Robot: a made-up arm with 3 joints. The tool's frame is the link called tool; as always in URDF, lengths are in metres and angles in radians. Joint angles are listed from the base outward.
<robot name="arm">
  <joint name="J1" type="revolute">
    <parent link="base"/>
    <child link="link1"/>
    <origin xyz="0 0 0.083"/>
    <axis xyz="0 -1 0"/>
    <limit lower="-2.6" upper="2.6"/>
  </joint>
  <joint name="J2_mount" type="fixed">
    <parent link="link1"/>
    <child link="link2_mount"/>
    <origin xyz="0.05 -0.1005 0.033"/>
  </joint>
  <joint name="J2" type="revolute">
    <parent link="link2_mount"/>
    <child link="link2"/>
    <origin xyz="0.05 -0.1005 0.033"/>
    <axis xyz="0 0 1"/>
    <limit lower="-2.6" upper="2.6"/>
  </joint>
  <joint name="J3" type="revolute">
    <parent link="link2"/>
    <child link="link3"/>
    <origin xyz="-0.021 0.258 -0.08"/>
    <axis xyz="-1 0 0"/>
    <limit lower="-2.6" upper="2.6"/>
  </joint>
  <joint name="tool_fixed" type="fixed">
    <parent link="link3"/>
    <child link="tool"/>
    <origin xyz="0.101 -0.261 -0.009"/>
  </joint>
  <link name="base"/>
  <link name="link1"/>
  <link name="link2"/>
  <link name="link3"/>
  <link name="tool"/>
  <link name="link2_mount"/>
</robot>
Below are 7 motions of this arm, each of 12 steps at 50 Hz.
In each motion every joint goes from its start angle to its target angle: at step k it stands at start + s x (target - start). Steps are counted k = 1, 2, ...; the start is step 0. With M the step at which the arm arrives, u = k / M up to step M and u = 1 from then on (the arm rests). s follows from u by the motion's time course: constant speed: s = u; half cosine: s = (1 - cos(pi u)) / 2; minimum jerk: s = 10 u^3 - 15 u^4 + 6 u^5.
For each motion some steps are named. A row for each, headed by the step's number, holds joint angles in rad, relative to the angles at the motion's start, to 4 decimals.
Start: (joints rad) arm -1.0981 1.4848 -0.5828
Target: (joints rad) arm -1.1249 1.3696 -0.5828
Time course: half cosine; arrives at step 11
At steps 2, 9, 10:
2: -0.0021 -0.0091 0.0000
9: -0.0247 -0.1061 0.0000
10: -0.0263 -0.1129 0.0000

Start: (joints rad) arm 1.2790 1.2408 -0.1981
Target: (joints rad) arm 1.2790 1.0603 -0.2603
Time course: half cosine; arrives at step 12
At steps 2, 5, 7, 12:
2: 0.0000 -0.0121 -0.0042
5: 0.0000 -0.0669 -0.0231
7: 0.0000 -0.1136 -0.0391
12: 0.0000 -0.1805 -0.0622

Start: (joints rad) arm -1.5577 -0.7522 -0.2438
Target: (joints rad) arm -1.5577 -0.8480 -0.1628
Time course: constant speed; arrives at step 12
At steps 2, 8, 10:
2: 0.0000 -0.0160 0.0135
8: 0.0000 -0.0639 0.0540
10: 0.0000 -0.0798 0.0675

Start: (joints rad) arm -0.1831 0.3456 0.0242
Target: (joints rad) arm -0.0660 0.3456 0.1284
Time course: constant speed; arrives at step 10
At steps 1, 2, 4, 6, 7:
1: 0.0117 0.0000 0.0104
2: 0.0234 0.0000 0.0208
4: 0.0468 0.0000 0.0417
6: 0.0703 0.0000 0.0625
7: 0.0820 0.0000 0.0729

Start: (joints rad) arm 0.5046 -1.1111 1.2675
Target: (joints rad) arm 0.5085 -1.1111 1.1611
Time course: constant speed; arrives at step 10
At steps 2, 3, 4, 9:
2: 0.0008 0.0000 -0.0213
3: 0.0012 0.0000 -0.0319
4: 0.0016 0.0000 -0.0426
9: 0.0035 0.0000 -0.0958

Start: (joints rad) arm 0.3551 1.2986 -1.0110
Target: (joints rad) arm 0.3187 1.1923 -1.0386
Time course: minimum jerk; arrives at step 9
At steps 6, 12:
6: -0.0288 -0.0840 -0.0218
12: -0.0364 -0.1063 -0.0276

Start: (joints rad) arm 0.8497 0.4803 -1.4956
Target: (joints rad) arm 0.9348 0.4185 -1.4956
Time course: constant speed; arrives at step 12
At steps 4, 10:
4: 0.0284 -0.0206 0.0000
10: 0.0709 -0.0515 0.0000

